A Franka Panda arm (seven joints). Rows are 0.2 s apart.
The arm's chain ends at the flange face. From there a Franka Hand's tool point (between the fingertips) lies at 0.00 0.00 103.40 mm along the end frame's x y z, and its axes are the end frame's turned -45 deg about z.
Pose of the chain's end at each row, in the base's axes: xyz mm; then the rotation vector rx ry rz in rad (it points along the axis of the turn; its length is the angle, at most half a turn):
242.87 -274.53 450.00 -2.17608 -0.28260 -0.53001
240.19 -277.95 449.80 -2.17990 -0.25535 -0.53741
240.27 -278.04 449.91 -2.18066 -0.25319 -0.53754
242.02 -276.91 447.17 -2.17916 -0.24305 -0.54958
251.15 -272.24 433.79 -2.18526 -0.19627 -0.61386
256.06 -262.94 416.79 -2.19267 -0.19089 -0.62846
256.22 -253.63 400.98 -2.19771 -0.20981 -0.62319
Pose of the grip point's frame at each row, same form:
271.10 -192.48 393.76 -2.00779 -1.15450 -0.94839
269.97 -196.40 393.64 -2.02362 -1.13009 -0.95532
270.15 -196.55 393.71 -2.02525 -1.12829 -0.95526
273.10 -195.59 391.38 -2.02972 -1.11881 -0.96776
288.47 -192.91 378.97 -2.06437 -1.08071 -1.02881
294.66 -184.43 361.68 -2.07596 -1.07955 -1.04022
293.85 -175.09 345.23 -2.07229 -1.09969 -1.03268

